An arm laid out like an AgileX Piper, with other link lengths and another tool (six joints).
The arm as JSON. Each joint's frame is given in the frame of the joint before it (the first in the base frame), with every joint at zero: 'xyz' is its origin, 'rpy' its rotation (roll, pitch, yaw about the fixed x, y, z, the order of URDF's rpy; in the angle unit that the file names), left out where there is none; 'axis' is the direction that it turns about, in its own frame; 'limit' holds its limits. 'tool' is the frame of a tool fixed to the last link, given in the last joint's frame.
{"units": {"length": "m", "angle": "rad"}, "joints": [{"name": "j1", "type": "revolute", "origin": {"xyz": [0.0, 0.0, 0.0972]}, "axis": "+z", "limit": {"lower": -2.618, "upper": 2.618}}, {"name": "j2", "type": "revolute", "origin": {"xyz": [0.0, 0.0, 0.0]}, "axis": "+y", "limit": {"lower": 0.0, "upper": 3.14}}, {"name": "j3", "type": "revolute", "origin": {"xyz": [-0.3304, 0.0, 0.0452]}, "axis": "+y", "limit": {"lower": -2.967, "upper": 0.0}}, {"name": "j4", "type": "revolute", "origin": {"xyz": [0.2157, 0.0, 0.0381]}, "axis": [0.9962, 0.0, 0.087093], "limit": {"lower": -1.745, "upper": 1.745}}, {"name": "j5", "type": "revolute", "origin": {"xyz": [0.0, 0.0, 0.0]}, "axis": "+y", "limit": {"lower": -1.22, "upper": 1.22}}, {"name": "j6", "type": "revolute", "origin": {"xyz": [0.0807, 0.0, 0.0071]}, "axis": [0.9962, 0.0, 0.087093], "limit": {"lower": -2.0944, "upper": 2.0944}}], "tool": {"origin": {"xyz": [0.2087, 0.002, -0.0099], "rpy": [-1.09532, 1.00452, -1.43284]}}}
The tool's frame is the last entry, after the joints.
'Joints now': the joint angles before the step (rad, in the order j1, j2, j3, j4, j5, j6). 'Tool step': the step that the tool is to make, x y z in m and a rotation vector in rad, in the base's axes. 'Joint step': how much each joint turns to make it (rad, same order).
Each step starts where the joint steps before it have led.
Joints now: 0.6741, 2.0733, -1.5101, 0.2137, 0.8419, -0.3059
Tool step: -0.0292, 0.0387, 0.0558, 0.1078, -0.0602, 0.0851
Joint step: 0.0805, -0.1190, -0.0001, 0.0542, 0.0080, -0.0267
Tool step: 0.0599, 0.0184, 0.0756, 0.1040, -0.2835, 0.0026
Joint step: 0.0083, -0.0774, -0.0901, -0.1277, -0.1152, 0.0203
